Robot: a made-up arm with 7 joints. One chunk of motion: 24 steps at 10 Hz.
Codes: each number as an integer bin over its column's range. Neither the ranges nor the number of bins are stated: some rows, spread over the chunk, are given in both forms.
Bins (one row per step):
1: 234 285 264 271 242 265
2: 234 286 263 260 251 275
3: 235 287 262 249 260 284
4: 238 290 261 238 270 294
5: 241 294 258 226 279 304
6: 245 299 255 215 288 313
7: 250 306 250 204 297 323
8: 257 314 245 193 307 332
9: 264 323 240 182 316 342
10: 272 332 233 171 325 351
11: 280 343 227 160 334 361
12: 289 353 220 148 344 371
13: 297 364 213 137 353 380
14: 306 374 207 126 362 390
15: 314 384 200 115 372 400
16: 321 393 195 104 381 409
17: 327 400 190 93 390 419
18: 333 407 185 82 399 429
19: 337 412 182 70 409 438
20: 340 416 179 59 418 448
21: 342 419 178 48 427 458
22: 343 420 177 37 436 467
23: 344 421 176 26 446 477
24: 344 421 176 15 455 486
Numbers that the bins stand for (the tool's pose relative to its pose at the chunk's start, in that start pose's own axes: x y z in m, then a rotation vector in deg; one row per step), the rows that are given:
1: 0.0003 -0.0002 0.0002 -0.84 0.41 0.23
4: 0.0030 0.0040 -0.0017 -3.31 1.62 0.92
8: 0.0160 0.0242 -0.0114 -6.67 3.23 1.83
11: 0.0318 0.0486 -0.0223 -9.14 4.40 2.52
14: 0.0496 0.0747 -0.0344 -11.68 5.62 3.21
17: 0.0640 0.0966 -0.0447 -14.14 6.83 3.90
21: 0.0742 0.1126 -0.0520 -17.50 8.44 4.83
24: 0.0756 0.1143 -0.0532 -19.97 9.65 5.49
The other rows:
2: 0.0003 0.0007 -0.0005 -1.66 0.80 0.47
3: 0.0010 0.0015 -0.0011 -2.49 1.19 0.68
5: 0.0051 0.0074 -0.0035 -4.20 2.01 1.16
6: 0.0078 0.0116 -0.0053 -5.03 2.41 1.37
7: 0.0112 0.0175 -0.0083 -5.85 2.80 1.61
9: 0.0208 0.0318 -0.0144 -7.49 3.62 2.07
10: 0.0263 0.0394 -0.0186 -8.31 4.01 2.28
12: 0.0379 0.0570 -0.0265 -10.03 4.83 2.76
13: 0.0434 0.0663 -0.0308 -10.85 5.23 2.97
15: 0.0551 0.0831 -0.0387 -12.50 6.05 3.45
16: 0.0599 0.0907 -0.0417 -13.32 6.44 3.66
18: 0.0681 0.1025 -0.0478 -14.96 7.22 4.14
19: 0.0708 0.1067 -0.0496 -15.86 7.65 4.35
20: 0.0729 0.1101 -0.0514 -16.68 8.05 4.59
22: 0.0749 0.1134 -0.0526 -18.33 8.83 5.04
23: 0.0756 0.1143 -0.0532 -19.15 9.26 5.28

